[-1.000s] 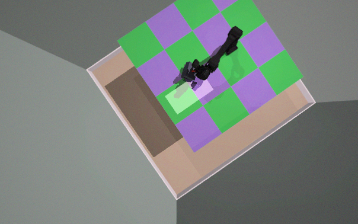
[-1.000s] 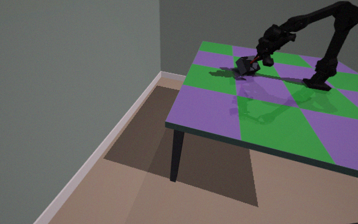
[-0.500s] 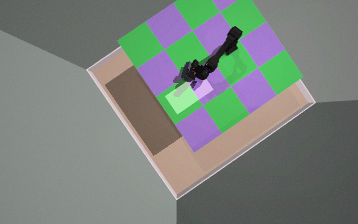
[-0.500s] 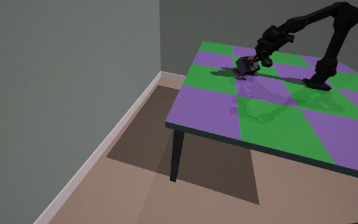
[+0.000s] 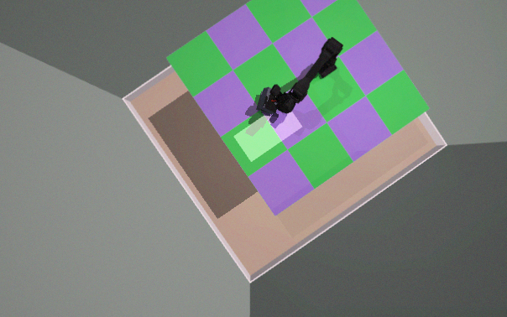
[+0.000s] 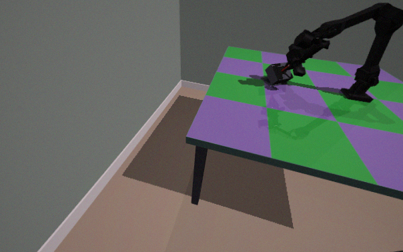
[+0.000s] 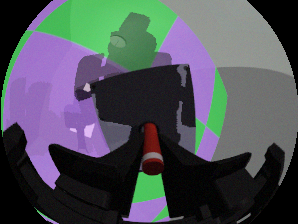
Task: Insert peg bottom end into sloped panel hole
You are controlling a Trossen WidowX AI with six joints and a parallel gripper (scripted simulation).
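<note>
My gripper tip is 10 mm to the right of the red peg, 10 mm below it and 10 mm past it. Also, from my gripper tip: dark sloped panel (40 mm below, 20 mm to the right, 10 mm ahead).
</note>
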